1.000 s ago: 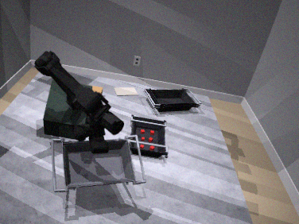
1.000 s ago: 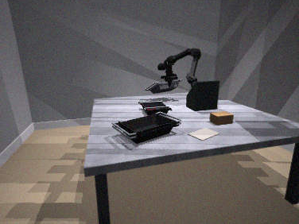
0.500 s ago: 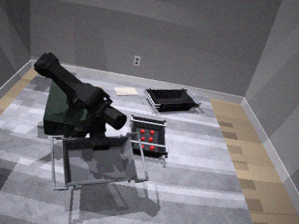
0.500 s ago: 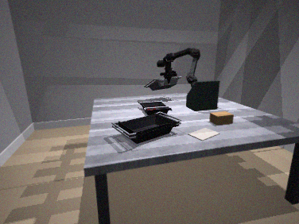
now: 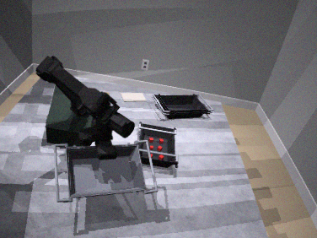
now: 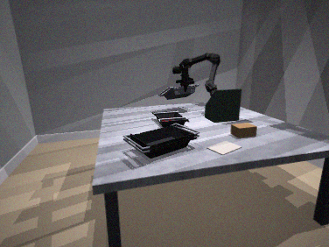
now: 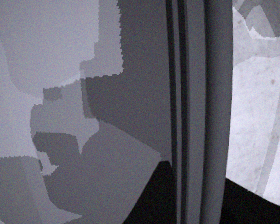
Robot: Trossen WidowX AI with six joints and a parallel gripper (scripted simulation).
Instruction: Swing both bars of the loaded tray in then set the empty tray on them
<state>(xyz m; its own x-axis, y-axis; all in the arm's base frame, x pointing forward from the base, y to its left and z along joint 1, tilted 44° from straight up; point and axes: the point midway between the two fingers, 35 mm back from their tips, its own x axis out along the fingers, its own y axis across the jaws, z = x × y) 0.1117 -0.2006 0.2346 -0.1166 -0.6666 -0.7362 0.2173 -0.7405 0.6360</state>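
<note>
My gripper tip is now 2 cm short of the loaded tray and 8 cm to the left of it. The rest, counted from my gripper tip: brown block 6 cm behind, 66 cm to the left, 15 cm below; then flat white card 16 cm ahead, 77 cm to the left, 18 cm below.
</note>
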